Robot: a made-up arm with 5 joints. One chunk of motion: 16 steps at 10 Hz.
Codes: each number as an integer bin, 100 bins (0 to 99) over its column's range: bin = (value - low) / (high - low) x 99, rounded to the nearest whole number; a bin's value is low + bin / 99 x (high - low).
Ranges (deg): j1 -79..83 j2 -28..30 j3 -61..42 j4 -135..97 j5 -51..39
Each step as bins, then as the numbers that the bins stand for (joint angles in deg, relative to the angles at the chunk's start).
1 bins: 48 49 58 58 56
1 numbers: -0.45 0.71 -0.66 0.92 -0.09
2 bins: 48 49 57 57 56
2 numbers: -0.45 0.71 -1.70 -1.42 -0.09
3 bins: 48 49 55 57 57
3 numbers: -0.45 0.71 -3.78 -1.42 0.82
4 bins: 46 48 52 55 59
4 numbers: -3.73 0.12 -6.90 -6.11 2.64
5 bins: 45 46 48 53 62
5 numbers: -5.36 -1.05 -11.06 -10.80 5.36
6 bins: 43 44 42 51 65
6 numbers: -8.64 -2.22 -17.30 -15.48 8.09
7 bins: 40 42 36 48 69
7 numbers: -13.55 -3.39 -23.55 -22.52 11.73
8 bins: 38 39 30 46 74
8 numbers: -16.82 -5.15 -29.79 -27.20 16.27
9 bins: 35 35 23 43 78
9 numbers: -21.73 -7.49 -37.07 -34.23 19.91
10 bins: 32 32 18 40 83
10 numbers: -26.64 -9.25 -42.27 -41.26 24.45
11 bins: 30 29 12 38 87
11 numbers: -29.91 -11.01 -48.52 -45.95 28.09
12 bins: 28 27 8 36 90
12 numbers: -33.18 -12.18 -52.68 -50.64 30.82
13 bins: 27 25 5 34 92
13 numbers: -34.82 -13.35 -55.80 -55.32 32.64
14 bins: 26 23 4 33 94
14 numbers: -36.45 -14.53 -56.84 -57.67 34.45
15 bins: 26 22 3 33 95
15 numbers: -36.45 -15.11 -57.88 -57.67 35.36
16 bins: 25 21 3 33 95
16 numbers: -38.09 -15.70 -57.88 -57.67 35.36
